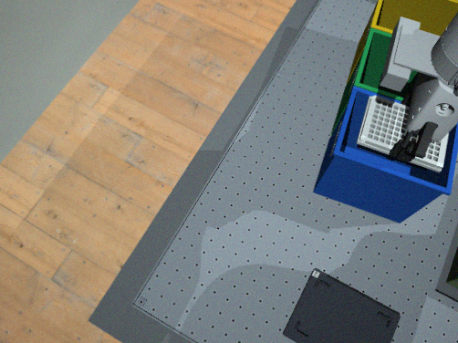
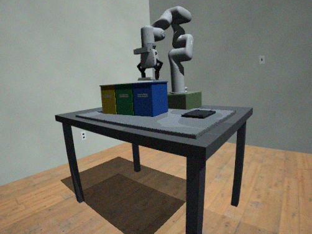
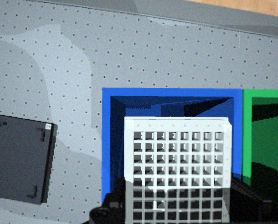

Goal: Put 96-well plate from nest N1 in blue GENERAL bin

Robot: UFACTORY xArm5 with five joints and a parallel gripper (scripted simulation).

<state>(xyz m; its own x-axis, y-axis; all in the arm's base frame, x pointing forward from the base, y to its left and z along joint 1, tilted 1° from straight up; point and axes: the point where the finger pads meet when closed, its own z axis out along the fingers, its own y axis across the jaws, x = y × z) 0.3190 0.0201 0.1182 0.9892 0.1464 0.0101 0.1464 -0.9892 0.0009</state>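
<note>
The 96-well plate is 1 cm below my hand. Also, from my hand: green bin (13 cm to the right, 12 cm below, 2 cm ahead); yellow bin (26 cm to the right, 12 cm below, 4 cm ahead); blue bin (12 cm below).
</note>
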